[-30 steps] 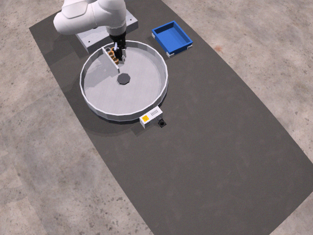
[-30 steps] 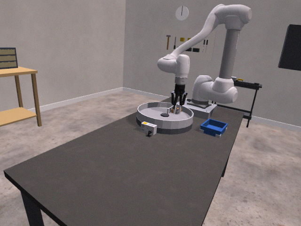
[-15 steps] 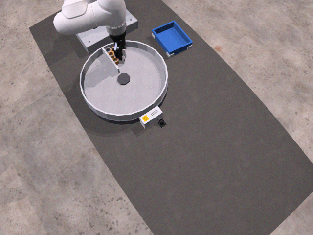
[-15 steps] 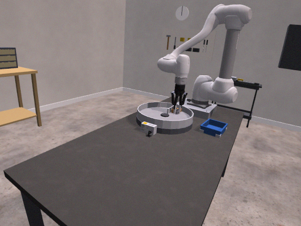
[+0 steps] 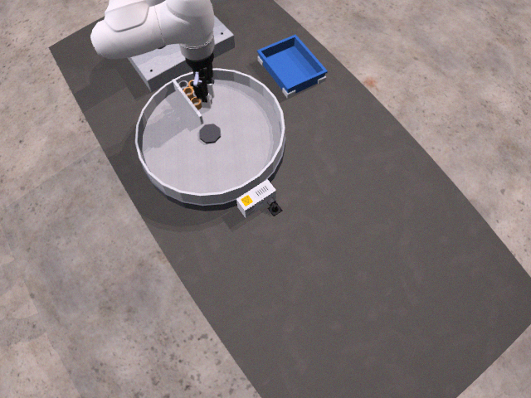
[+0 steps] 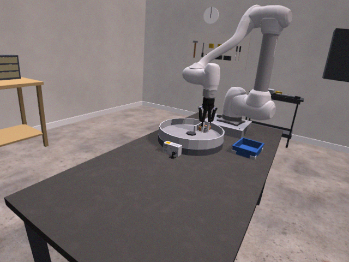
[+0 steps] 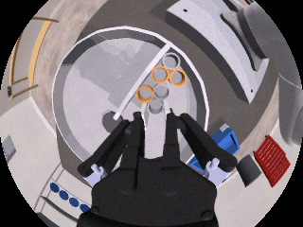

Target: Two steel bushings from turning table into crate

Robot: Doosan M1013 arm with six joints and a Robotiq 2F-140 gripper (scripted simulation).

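My hand is 30 cm to the right of the blue crate, 7 cm above it and 3 cm past it. Round my hand: round turning table: 10 cm ahead, 4 cm to the right, 4 cm below.
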